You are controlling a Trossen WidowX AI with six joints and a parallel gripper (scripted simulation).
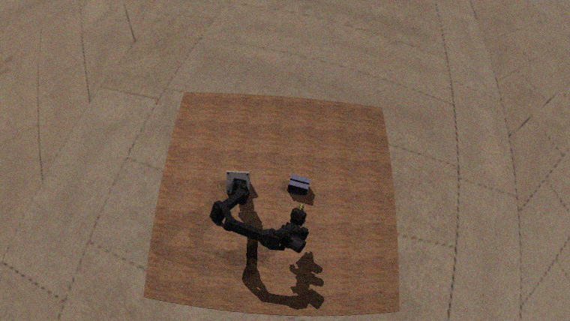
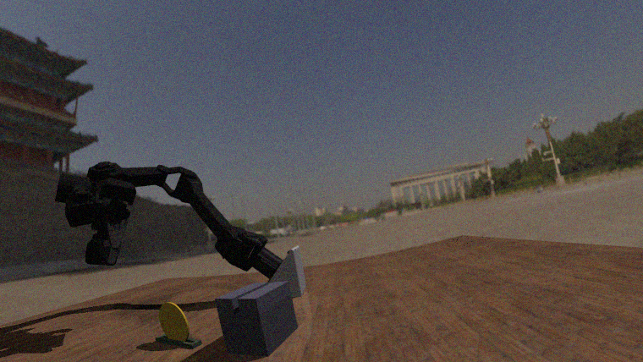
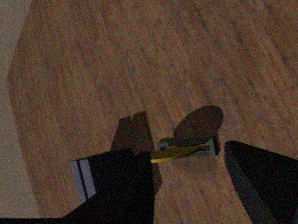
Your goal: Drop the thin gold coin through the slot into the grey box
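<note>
Now: gripper tip 110 mm to the right of the gold coin and 110 mm above it.
</note>
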